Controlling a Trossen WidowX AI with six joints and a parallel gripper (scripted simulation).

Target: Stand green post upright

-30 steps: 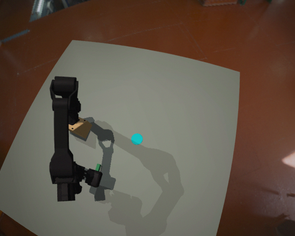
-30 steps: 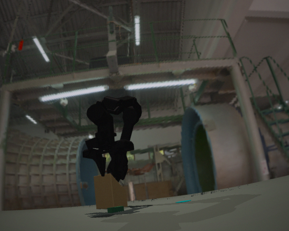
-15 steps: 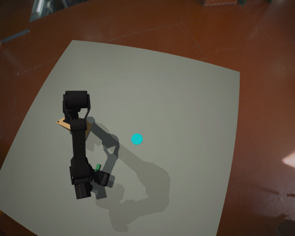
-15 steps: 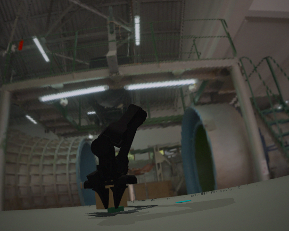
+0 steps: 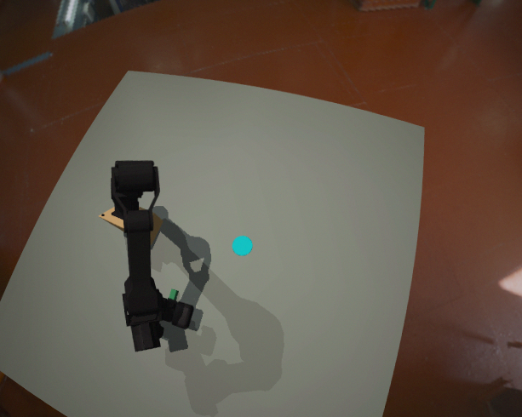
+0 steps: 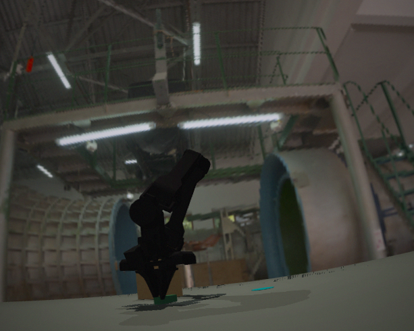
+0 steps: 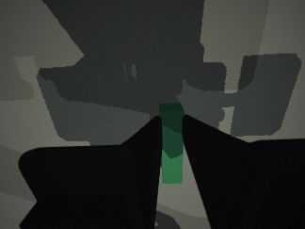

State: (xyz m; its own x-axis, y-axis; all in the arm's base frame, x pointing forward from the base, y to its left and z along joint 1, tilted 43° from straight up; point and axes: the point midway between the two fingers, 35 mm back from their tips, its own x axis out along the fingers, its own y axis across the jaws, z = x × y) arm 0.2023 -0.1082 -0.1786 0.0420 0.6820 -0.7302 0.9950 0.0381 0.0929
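The cyan circle is 25 cm to the left of my gripper tip, 13 cm ahead of it and 1 cm below it. From my gripper tip the other things lie so: green post: 2 cm to the left.
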